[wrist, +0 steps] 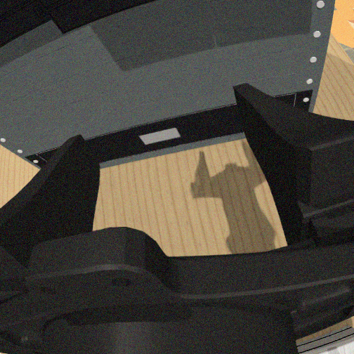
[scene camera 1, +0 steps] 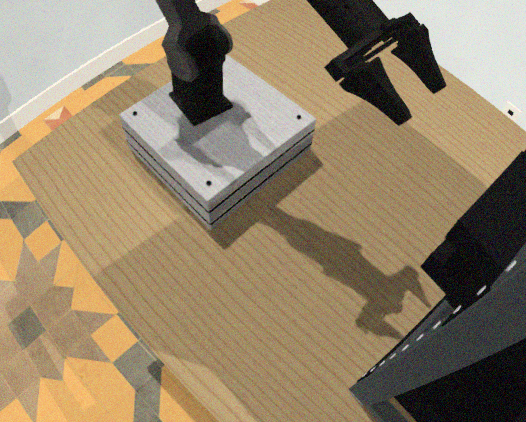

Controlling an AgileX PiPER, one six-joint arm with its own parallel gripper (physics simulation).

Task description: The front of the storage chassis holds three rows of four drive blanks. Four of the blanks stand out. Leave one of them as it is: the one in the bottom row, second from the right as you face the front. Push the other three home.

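Observation:
The storage chassis is a dark grey case with a row of pale dots along its edge. It stands at the lower right in the scene view and across the top in the wrist view. Its black front strip with a pale grey label shows between the fingers in the wrist view. Single drive blanks, and which ones stand out, cannot be made out. My gripper is open, with nothing between its fingers. It hangs above the table, apart from the chassis in the scene view.
The arm stands on a pale square base on the wooden table. A black block adjoins the chassis at the right edge of the scene view. The arm's shadow falls on the table in front of the chassis.

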